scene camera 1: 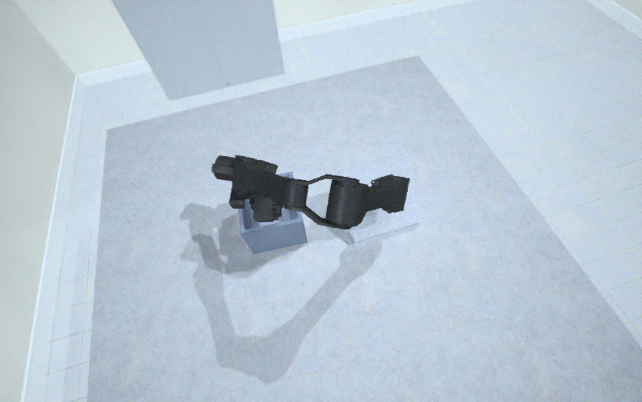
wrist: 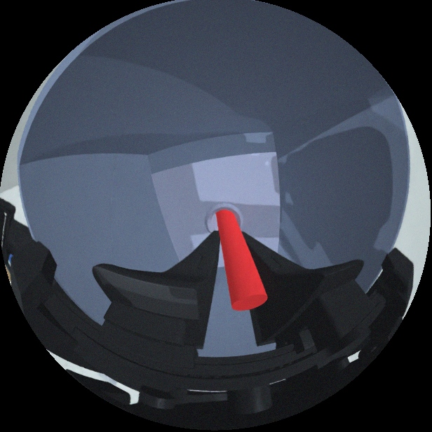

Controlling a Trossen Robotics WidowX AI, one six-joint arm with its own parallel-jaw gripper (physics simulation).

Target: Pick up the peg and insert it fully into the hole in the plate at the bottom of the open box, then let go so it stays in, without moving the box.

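Where they show: arm's base, link origin: (scene camera 1: 384, 188).
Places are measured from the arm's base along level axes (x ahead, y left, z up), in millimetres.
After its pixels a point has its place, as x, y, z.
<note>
The red peg (wrist: 242, 265) is held between the fingertips of my gripper (wrist: 227, 236), which is shut on it in the wrist view. Its far end points down into the open blue-grey box (scene camera 1: 277, 240) {320, 22, -60} (wrist: 100, 200). The light plate (wrist: 235, 175) lies at the box's bottom, with the round hole (wrist: 211, 220) partly hidden behind the peg's far end. The peg's tip overlaps the right part of the hole in this view; I cannot tell how far above the plate it is. In the scene view the arm covers part of the box and hides the peg and fingertips.
The box walls surround the gripper's working space on all sides. In the scene view a pale flat slab (scene camera 1: 390, 220) {3, 69, -66} lies under the arm's base, right of the box. A grey panel (scene camera 1: 210, 45) stands at the back, beyond the grey surface (scene camera 1: 400, 310) {72, 293, -117}.
</note>
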